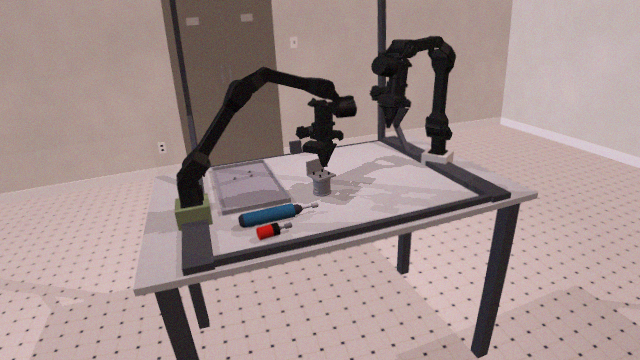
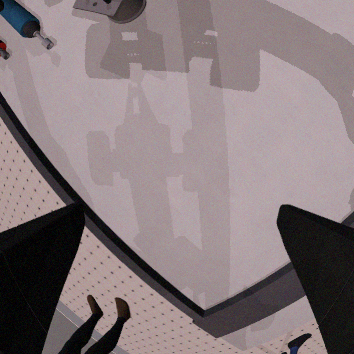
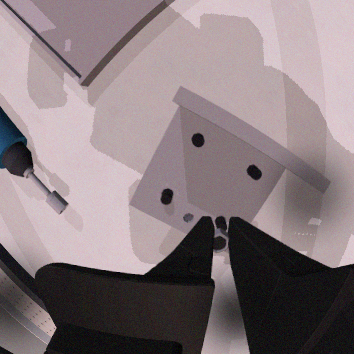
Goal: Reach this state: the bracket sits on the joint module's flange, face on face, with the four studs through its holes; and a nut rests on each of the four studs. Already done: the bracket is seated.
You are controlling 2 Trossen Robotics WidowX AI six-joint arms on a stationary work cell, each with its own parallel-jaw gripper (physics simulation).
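Frame: origin at the left arm's base, x up, y left, z back, level; metres.
Where they show: left gripper, fingertip midpoint: (image 1: 392, 128) (image 2: 183, 215); right gripper, fingertip midpoint: (image 1: 324, 166) (image 3: 218, 225); left arm's base, origin of the base link: (image 1: 437, 152); right arm's base, origin of the base link: (image 1: 191, 202).
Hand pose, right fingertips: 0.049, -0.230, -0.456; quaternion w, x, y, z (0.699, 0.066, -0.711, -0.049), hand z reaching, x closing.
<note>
Each offset is from my right fingertips to the top centre of the thing, as dx, dy, dz. "*": to the spot under its first point.
The grey bracket (image 1: 320, 173) (image 2: 98, 6) (image 3: 225, 175) sits on the round grey joint module @(-0.021, -0.011, -0.005) (image 1: 322, 188) (image 2: 131, 11), its upright plate standing. Three black studs (image 3: 198, 140) (image 3: 254, 172) (image 3: 167, 196) show bare through it. The fourth stud @(-0.021, +0.011, +0.007) (image 3: 220, 221) shows between the right fingertips. My right gripper (image 1: 325, 165) (image 3: 218, 225) is shut on a nut @(+0.005, +0.006, +0.001) (image 3: 220, 242), close over that corner; the height gap cannot be told. Small nuts @(-0.086, -0.366, -0.078) (image 1: 235, 178) @(-0.086, -0.330, -0.024) (image 1: 251, 175) lie in the tray @(-0.079, -0.291, -0.089) (image 1: 254, 205). My left gripper (image 1: 392, 124) (image 2: 183, 215) is open and empty, high above the table's right side.
A blue screwdriver-like tool @(* -0.066, -0.011, -0.258) (image 1: 270, 215) (image 2: 19, 19) (image 3: 11, 137) lies in front of the joint module, its tip towards it. A shorter red tool @(-0.061, +0.039, -0.295) (image 1: 267, 231) (image 2: 2, 49) lies nearer the front edge. A dark frame rail (image 1: 350, 233) runs along the table's front.
</note>
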